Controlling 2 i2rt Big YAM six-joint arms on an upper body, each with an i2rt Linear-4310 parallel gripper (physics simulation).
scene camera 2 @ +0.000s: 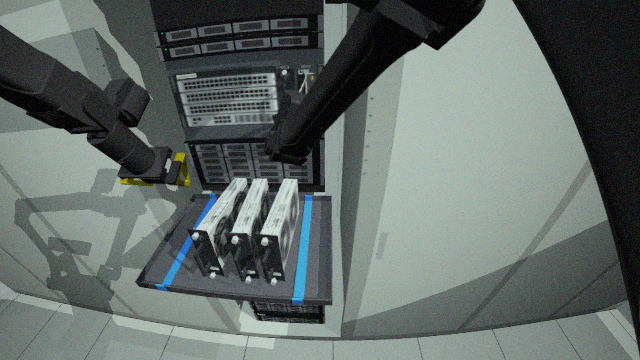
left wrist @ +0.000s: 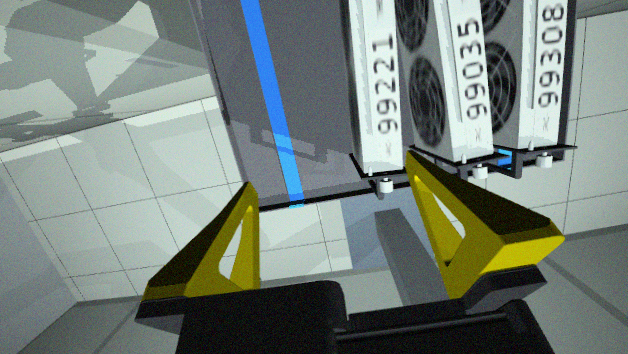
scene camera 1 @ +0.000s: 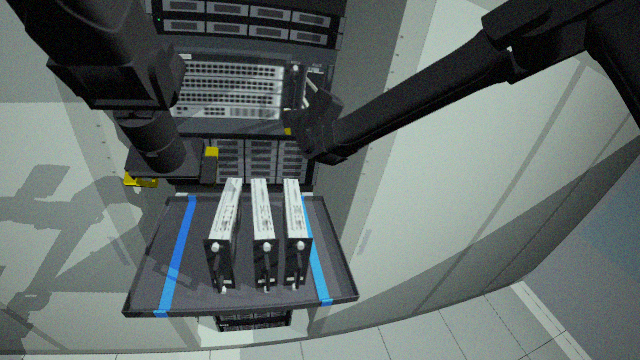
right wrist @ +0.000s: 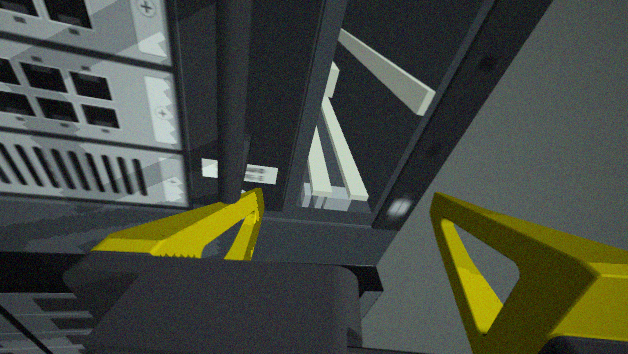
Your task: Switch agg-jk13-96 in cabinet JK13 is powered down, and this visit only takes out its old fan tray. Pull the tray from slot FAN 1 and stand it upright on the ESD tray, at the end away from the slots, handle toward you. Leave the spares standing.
My left gripper (scene camera 1: 183, 184) is open, with nothing in its grasp. Further things: my right gripper (right wrist: 344, 199) and a grey shelf (scene camera 1: 193, 291).
My left gripper is seen too in scene camera 2 (scene camera 2: 170, 183) and in the left wrist view (left wrist: 327, 173). The grey shelf shows as well in scene camera 2 (scene camera 2: 189, 276) and in the left wrist view (left wrist: 307, 53).
